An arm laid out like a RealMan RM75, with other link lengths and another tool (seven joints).
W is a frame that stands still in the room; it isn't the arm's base.
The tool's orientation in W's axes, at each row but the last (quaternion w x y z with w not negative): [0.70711, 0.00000, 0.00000, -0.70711]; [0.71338, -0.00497, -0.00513, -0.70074]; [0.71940, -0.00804, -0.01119, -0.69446]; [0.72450, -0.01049, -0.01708, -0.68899]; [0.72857, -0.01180, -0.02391, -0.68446]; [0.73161, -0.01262, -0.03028, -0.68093]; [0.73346, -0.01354, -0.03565, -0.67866]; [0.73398, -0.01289, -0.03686, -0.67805]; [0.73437, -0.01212, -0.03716, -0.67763]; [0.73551, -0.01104, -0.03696, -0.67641]
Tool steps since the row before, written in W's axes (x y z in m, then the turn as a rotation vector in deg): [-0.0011, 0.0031, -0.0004, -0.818, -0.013, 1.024]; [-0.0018, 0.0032, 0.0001, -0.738, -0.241, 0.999]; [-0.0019, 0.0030, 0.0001, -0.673, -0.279, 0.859]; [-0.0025, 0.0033, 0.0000, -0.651, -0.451, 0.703]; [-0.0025, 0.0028, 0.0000, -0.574, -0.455, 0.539]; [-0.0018, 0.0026, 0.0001, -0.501, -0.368, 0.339]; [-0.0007, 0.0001, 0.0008, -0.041, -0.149, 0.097]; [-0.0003, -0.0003, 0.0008, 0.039, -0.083, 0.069]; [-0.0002, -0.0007, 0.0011, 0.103, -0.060, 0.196]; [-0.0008, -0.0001, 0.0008, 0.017, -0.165, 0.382]
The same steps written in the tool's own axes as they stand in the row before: [-0.0031, -0.0011, -0.0004, 0.013, -0.818, 1.024]; [-0.0032, -0.0017, 0.0001, 0.242, -0.742, 0.996]; [-0.0031, -0.0018, 0.0002, 0.278, -0.679, 0.854]; [-0.0034, -0.0023, 0.0002, 0.445, -0.667, 0.692]; [-0.0029, -0.0023, 0.0002, 0.445, -0.593, 0.526]; [-0.0027, -0.0016, 0.0003, 0.352, -0.518, 0.330]; [-0.0001, -0.0007, 0.0008, 0.152, -0.050, 0.088]; [0.0003, -0.0003, 0.0008, 0.091, 0.034, 0.062]; [0.0008, -0.0002, 0.0011, 0.082, 0.104, 0.187]; [0.0001, -0.0008, 0.0008, 0.192, 0.016, 0.369]
